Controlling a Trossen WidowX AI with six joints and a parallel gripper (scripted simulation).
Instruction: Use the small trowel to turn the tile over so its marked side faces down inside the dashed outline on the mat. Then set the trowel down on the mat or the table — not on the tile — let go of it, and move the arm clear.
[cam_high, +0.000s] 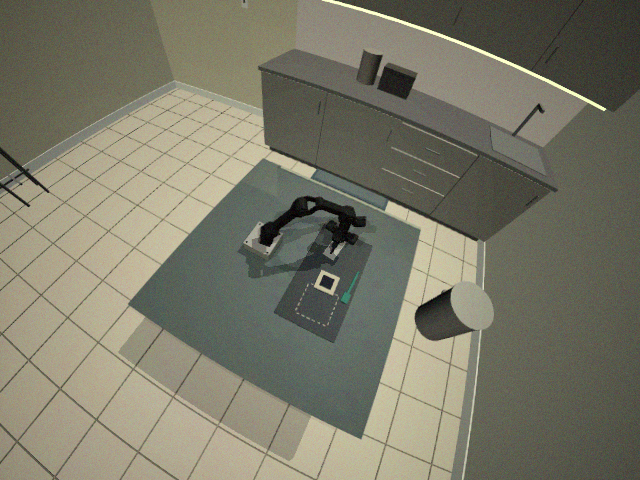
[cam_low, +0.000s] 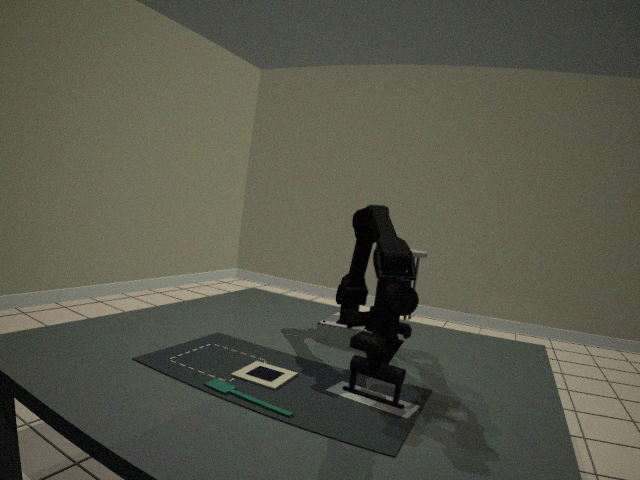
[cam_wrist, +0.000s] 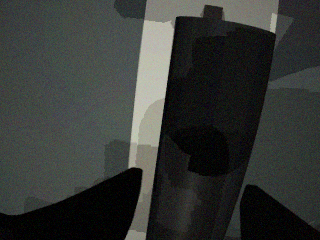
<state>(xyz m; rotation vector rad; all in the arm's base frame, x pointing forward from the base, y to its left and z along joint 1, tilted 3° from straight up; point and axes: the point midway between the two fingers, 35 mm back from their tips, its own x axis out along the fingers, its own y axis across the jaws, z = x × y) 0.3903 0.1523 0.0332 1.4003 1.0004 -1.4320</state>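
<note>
The trowel is 30 mm below my gripper tip, 20 mm to the right of it and 10 mm behind it. Also, from my gripper tip: tile 250 mm to the right, 60 mm below; then dark mat 210 mm to the right, 80 mm below; then green flat tool 260 mm to the right, 140 mm ahead, 60 mm below.
</note>
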